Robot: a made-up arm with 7 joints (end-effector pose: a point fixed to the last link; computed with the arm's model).
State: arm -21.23 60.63 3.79 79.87 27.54 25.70 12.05
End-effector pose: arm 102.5 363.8 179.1 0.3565 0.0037 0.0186 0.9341
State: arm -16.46 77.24 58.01 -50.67 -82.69 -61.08 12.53
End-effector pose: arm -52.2 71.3 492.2 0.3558 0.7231 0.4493 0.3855
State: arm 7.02 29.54 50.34 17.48 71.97 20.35 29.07
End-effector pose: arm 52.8 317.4 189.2 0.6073 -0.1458 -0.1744 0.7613
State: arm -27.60 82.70 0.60 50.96 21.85 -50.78 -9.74
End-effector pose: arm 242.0 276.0 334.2 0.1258 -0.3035 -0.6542 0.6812
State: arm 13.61 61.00 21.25 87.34 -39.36 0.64 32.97
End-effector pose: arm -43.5 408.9 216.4 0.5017 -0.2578 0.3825 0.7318
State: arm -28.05 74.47 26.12 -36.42 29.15 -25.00 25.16
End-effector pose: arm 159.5 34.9 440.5 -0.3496 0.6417 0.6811 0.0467
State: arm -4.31 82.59 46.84 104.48 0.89 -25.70 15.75
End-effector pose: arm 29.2 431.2 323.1 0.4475 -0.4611 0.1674 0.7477
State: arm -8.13 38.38 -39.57 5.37 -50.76 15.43 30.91
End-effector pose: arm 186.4 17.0 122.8 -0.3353 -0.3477 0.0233 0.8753
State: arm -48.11 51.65 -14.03 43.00 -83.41 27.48 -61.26
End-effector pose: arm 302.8 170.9 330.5 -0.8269 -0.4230 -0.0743 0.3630
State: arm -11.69 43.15 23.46 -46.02 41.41 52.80 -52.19
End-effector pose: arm 151.9 118.3 337.1 0.0177 -0.4514 -0.3456 0.8225
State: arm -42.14 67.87 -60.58 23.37 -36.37 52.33 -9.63
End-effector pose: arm 232.5 151.9 183.6 -0.1044 -0.0019 -0.1175 0.9876
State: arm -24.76 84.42 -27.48 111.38 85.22 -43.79 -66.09
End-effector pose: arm -18.4 356.9 339.3 -0.3422 0.7012 0.0709 0.6214
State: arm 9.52 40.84 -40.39 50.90 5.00 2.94 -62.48
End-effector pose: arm -18.2 147.7 51.6 -0.5662 0.3852 -0.0947 0.7225
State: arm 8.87 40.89 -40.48 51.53 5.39 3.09 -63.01
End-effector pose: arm -15.8 149.4 51.6 -0.5633 0.3899 -0.0940 0.7224
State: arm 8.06 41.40 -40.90 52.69 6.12 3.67 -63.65
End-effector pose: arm -14.2 154.8 52.3 -0.5525 0.4030 -0.0891 0.7242
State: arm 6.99 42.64 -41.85 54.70 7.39 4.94 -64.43
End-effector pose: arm -13.6 165.9 54.9 -0.5282 0.4284 -0.0770 0.7291
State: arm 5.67 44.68 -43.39 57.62 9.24 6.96 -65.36
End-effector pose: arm -13.8 183.5 60.3 -0.4878 0.4656 -0.0558 0.7363
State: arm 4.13 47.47 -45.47 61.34 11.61 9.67 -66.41
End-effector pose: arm -14.1 206.9 70.1 -0.4307 0.5100 -0.0246 0.7442
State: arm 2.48 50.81 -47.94 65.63 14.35 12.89 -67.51
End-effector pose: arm -13.7 234.3 85.2 -0.3589 0.5550 0.0160 0.7503
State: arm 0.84 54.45 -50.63 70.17 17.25 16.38 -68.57
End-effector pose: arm -12.4 262.5 105.8 -0.2772 0.5946 0.0633 0.7520
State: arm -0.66 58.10 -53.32 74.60 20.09 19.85 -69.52
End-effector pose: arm -10.3 288.4 130.2 -0.1930 0.6248 0.1127 0.7481
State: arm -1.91 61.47 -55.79 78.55 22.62 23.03 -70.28
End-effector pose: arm -7.7 309.7 155.7 -0.1144 0.6442 0.1591 0.7393
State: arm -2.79 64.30 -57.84 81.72 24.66 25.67 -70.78
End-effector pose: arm -5.5 325.2 178.8 -0.0485 0.6551 0.1973 0.7278
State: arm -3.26 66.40 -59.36 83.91 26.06 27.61 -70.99
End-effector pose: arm -4.2 335.2 196.6 0.0001 0.6604 0.2241 0.7167
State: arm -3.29 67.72 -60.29 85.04 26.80 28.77 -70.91
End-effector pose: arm -4.2 340.7 207.6 0.0296 0.6636 0.2383 0.7085
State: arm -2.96 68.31 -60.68 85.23 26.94 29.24 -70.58
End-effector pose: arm -5.4 342.8 211.9 0.0419 0.6660 0.2413 0.7046
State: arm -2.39 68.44 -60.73 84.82 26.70 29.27 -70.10
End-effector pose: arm -7.5 342.9 211.8 0.0432 0.6685 0.2374 0.7035
